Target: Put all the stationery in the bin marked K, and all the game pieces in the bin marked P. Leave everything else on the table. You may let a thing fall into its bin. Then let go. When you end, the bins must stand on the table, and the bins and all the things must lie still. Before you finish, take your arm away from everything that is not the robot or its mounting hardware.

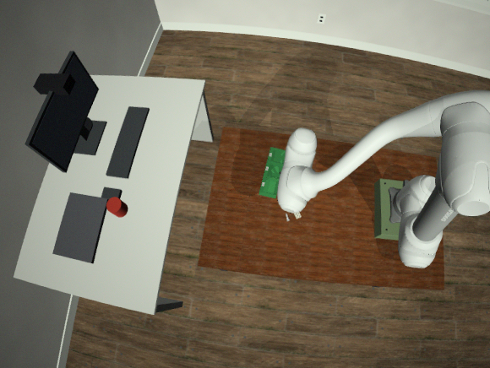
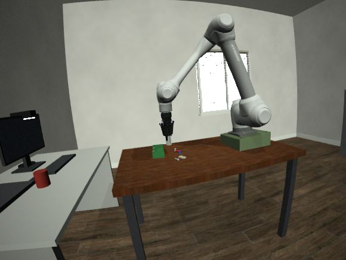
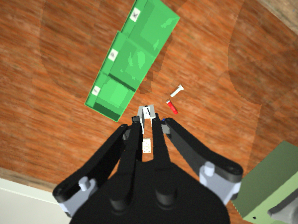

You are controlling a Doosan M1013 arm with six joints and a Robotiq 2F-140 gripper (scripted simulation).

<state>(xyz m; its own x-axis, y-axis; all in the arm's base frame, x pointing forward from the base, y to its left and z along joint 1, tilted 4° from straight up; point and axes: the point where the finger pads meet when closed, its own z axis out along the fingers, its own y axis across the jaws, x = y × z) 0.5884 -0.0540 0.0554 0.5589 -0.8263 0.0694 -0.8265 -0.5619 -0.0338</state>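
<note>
Now: hand 6 cm past the white domino, 13 cm to the right of it and 10 cm above it. Round my hand: blue die 7 cm behind, 3 cm to the left, 9 cm below; then red piece 7 cm behind, 2 cm to the right, 10 cm below.
</note>
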